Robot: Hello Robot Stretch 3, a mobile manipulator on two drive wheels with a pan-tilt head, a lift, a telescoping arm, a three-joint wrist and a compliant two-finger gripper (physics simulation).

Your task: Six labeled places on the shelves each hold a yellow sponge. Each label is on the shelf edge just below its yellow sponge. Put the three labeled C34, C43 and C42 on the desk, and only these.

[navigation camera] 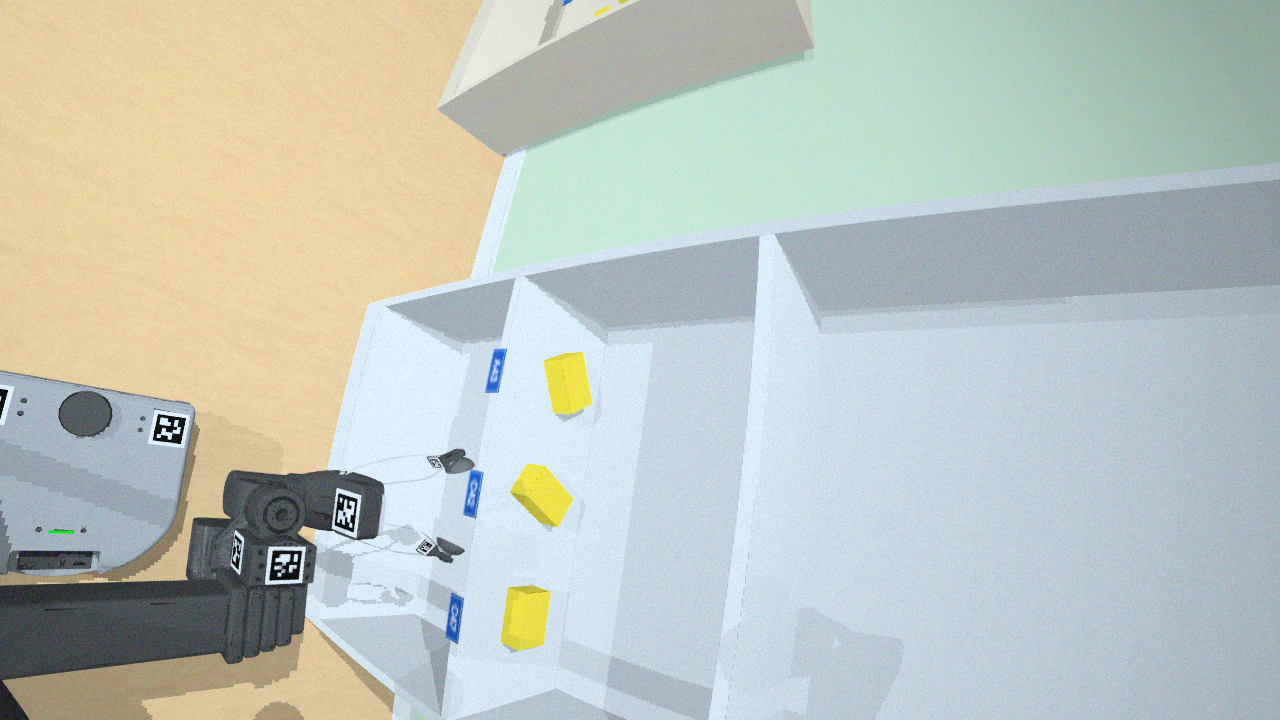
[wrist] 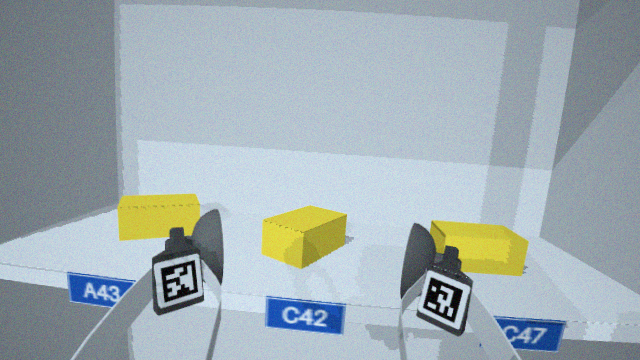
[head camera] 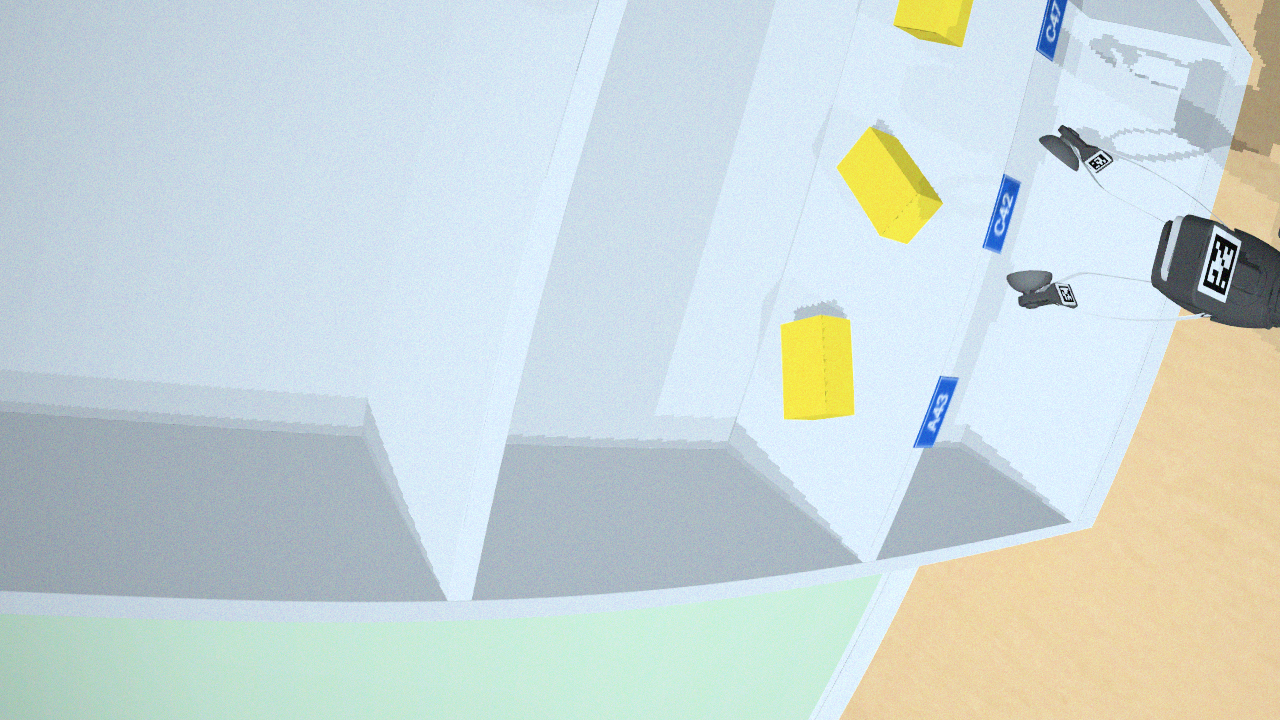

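Pixels of known places: gripper, fingertip midpoint: (navigation camera: 466,506) (head camera: 1027,209); robot's base at its link origin: (navigation camera: 86,411).
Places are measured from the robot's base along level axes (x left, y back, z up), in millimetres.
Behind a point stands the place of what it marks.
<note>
The yellow sponge above label C42 (head camera: 887,186) {z 657, x -623, y 8 mm} (navigation camera: 541,495) {z 657, x -615, y 8 mm} (wrist: 305,235) lies turned at an angle on a white shelf. The C42 label (head camera: 1001,213) {z 600, x -517, y 18 mm} (navigation camera: 472,493) {z 596, x -517, y 18 mm} (wrist: 305,315) is on the shelf edge below it. My gripper (head camera: 1045,216) {z 709, x -418, y 22 mm} (navigation camera: 455,504) {z 709, x -418, y 22 mm} (wrist: 314,242) {z 709, x -418, y 22 mm} is open and empty, at the shelf's front edge. Its fingertips stand wide apart, short of the sponge; in the wrist view the sponge appears between them, farther back. Labels C34 and C43 are not readable in any view, and the desk cannot be made out.
On the same shelf, one sponge (head camera: 817,367) {z 657, x -653, y -189 mm} (navigation camera: 567,383) {z 657, x -647, y -190 mm} (wrist: 155,220) lies above label A43 (head camera: 936,411) {z 598, x -530, y -188 mm} (navigation camera: 494,369) {z 593, x -530, y -191 mm} (wrist: 97,290), another (head camera: 933,19) {z 657, x -610, y 192 mm} (navigation camera: 525,617) {z 657, x -607, y 220 mm} (wrist: 480,247) above label C47 (head camera: 1052,26) {z 596, x -505, y 220 mm} (navigation camera: 454,617) {z 597, x -505, y 223 mm} (wrist: 532,334). A beige shelf unit (navigation camera: 644,85) {z 617, x -810, y -1021 mm} holds yellow pieces. Side walls flank the shelf.
</note>
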